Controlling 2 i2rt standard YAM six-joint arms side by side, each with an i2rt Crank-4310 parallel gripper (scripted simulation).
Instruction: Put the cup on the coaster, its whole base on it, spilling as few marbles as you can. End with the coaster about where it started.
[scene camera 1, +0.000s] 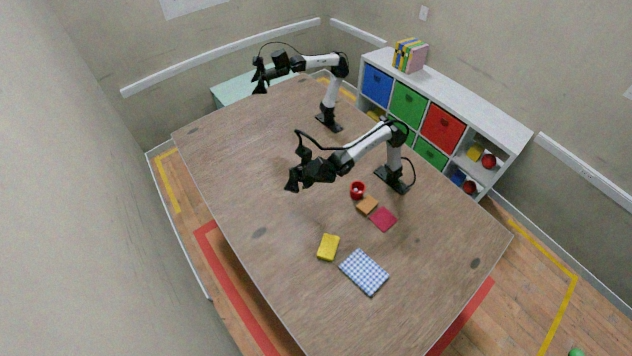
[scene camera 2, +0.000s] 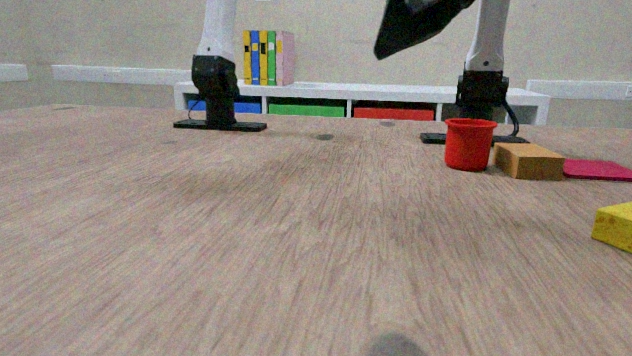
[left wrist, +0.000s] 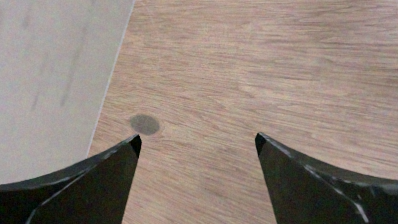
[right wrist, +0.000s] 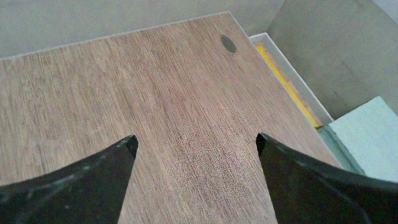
Observation:
In view: my left gripper (scene camera 2: 389, 34), my right gripper (right wrist: 196, 136), a red cup (scene camera 2: 468, 142) and an orange-brown block (scene camera 2: 521, 161).
My left gripper is seen too in the left wrist view (left wrist: 198, 136). The left wrist view does not show the red cup: it is out of frame. The right wrist view does not show the red cup: it is out of frame.

